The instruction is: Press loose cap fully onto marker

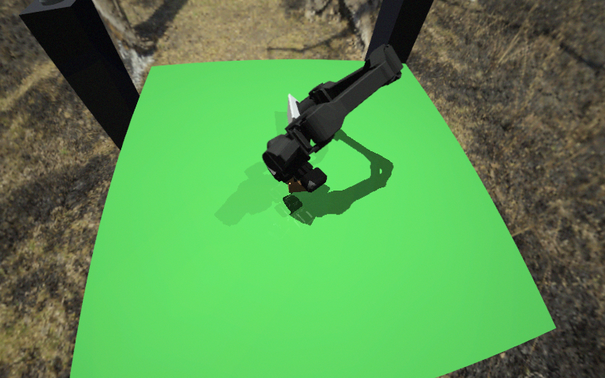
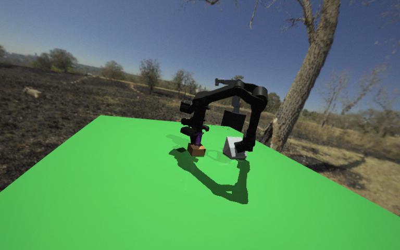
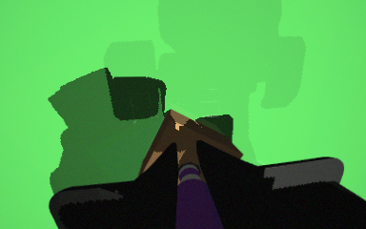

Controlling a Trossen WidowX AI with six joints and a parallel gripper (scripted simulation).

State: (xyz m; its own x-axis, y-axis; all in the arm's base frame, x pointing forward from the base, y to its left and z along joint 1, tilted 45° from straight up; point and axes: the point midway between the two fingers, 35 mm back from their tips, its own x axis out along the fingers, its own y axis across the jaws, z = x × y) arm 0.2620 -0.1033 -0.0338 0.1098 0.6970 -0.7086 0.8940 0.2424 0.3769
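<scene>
Right now my gripper tip is 50 mm below the marker cap, 30 mm to the right of it and 10 mm past it.
</scene>
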